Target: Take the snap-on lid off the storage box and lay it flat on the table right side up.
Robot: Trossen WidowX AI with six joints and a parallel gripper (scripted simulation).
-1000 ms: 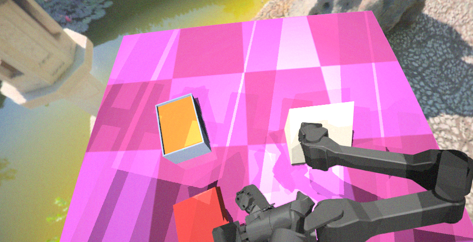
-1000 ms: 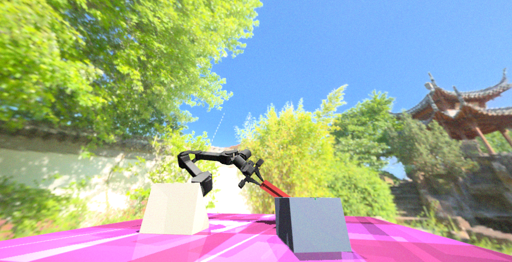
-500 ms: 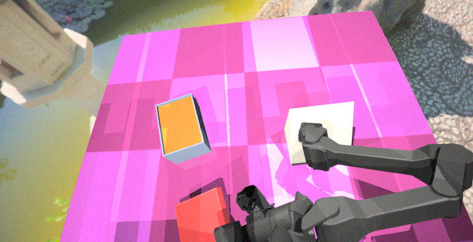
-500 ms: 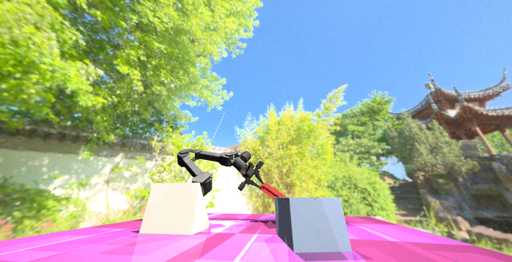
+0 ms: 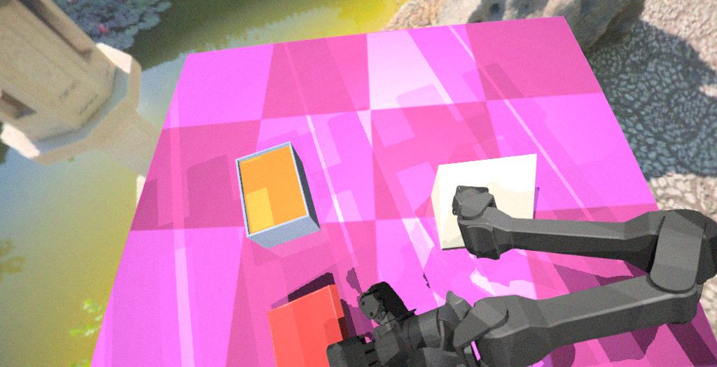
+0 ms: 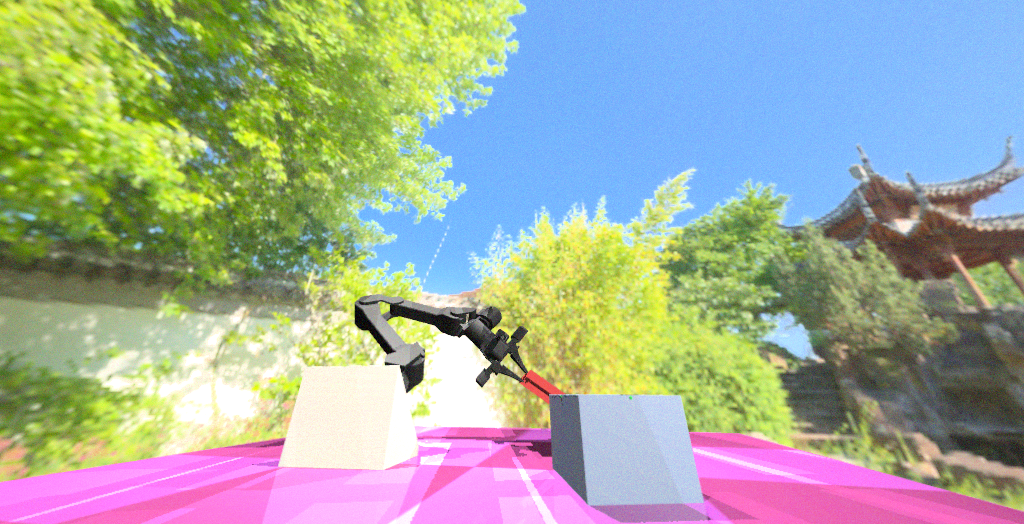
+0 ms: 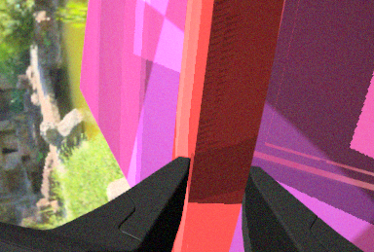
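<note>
My gripper tip is 7 cm short of the lid, 2 cm to the right of it and 4 cm above it. The rest, counted from my gripper tip: grey storage box: 20 cm ahead, 32 cm to the right, 9 cm below.
</note>
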